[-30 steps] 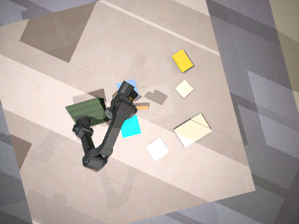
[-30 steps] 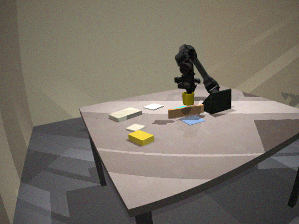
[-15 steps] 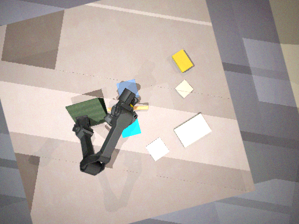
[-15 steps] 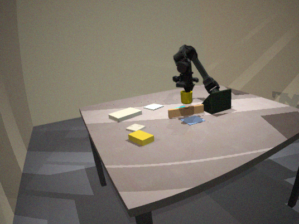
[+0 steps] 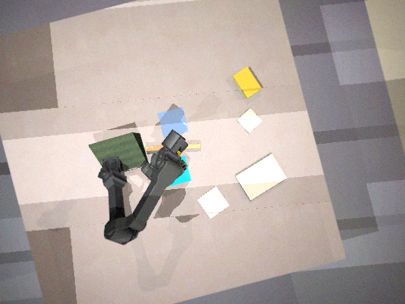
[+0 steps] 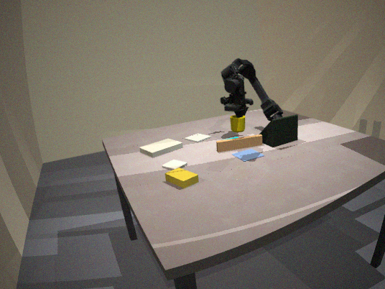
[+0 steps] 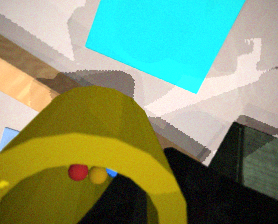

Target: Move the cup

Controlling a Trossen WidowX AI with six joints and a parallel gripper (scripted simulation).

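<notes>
Right now my gripper tip is 13 cm above the cyan pad, 8 cm to the left of it and 1 cm short of it. The rest, counted from my gripper tip: orange marble (3 cm to the left, 2 cm below, 2 cm ahead); red marble (3 cm to the left, 3 cm ahead, 2 cm below); yellow cup (2 cm to the left, 2 cm ahead).
</notes>
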